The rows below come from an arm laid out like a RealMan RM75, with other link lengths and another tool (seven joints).
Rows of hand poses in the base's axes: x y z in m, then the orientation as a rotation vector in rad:
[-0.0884 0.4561 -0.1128 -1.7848 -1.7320 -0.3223]
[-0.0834 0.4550 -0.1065 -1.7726 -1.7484 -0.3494]
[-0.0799 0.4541 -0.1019 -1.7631 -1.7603 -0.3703]
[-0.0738 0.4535 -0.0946 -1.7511 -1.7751 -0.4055]
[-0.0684 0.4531 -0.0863 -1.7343 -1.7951 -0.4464]
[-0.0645 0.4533 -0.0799 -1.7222 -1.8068 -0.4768]
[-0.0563 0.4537 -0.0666 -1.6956 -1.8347 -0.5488]
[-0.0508 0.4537 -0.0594 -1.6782 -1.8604 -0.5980]
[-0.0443 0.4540 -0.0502 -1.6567 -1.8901 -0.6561]
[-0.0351 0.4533 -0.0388 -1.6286 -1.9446 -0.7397]
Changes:
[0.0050 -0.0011 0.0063 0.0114 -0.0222 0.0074]
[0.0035 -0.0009 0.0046 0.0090 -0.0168 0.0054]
[0.0061 -0.0006 0.0073 0.0149 -0.0264 0.0045]
[0.0054 -0.0004 0.0083 0.0171 -0.0319 0.0079]
[0.0039 0.0002 0.0064 0.0137 -0.0221 0.0043]
[0.0082 0.0004 0.0133 0.0300 -0.0538 0.0087]
[0.0055 0.0000 0.0072 0.0156 -0.0416 0.0075]
[0.0065 0.0003 0.0092 0.0182 -0.0491 0.0088]
[0.0092 -0.0007 0.0114 0.0160 -0.0795 0.0135]

